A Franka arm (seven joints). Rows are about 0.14 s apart.
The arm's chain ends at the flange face. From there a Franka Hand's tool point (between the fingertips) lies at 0.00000 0.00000 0.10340 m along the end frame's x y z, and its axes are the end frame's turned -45 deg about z.
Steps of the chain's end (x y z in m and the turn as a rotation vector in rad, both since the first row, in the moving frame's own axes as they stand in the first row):
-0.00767 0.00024 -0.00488 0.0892 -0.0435 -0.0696
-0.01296 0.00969 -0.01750 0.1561 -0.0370 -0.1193
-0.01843 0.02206 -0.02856 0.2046 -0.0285 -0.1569
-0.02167 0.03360 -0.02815 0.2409 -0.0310 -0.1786
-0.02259 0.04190 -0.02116 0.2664 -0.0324 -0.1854
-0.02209 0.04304 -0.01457 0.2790 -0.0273 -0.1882
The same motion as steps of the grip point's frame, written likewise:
-0.00260 -0.01505 -0.00539 0.0938 0.0323 -0.0696
-0.00821 -0.01685 -0.01883 0.1365 0.0842 -0.1193
-0.01723 -0.01529 -0.03075 0.1648 0.1245 -0.1569
-0.02573 -0.01250 -0.03118 0.1923 0.1484 -0.1786
-0.03080 -0.00938 -0.02485 0.2113 0.1655 -0.1854
-0.03009 -0.00887 -0.01859 0.2166 0.1780 -0.1882

